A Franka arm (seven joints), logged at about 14 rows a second.
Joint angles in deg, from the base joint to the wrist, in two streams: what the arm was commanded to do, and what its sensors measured. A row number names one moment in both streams.
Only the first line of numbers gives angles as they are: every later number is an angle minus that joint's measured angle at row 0.
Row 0, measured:
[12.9, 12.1, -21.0, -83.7, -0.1, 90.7, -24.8]
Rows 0 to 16, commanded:
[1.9, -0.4, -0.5, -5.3, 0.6, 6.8, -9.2]
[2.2, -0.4, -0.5, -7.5, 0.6, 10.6, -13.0]
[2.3, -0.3, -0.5, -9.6, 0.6, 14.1, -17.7]
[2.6, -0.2, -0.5, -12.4, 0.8, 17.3, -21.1]
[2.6, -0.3, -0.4, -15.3, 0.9, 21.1, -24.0]
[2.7, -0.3, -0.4, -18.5, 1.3, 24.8, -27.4]
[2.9, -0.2, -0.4, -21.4, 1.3, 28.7, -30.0]
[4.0, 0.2, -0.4, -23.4, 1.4, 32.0, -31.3]
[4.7, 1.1, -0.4, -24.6, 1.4, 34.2, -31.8]
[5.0, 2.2, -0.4, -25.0, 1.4, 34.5, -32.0]
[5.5, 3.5, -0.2, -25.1, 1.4, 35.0, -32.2]
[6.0, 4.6, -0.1, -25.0, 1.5, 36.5, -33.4]
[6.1, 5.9, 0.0, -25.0, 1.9, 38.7, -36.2]
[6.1, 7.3, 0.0, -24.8, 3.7, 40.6, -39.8]
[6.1, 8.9, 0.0, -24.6, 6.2, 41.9, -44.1]
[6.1, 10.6, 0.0, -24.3, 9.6, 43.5, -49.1]
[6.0, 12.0, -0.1, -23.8, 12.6, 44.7, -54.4]
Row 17, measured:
[6.0, 9.4, 0.3, -25.0, 7.7, 42.4, -46.2]
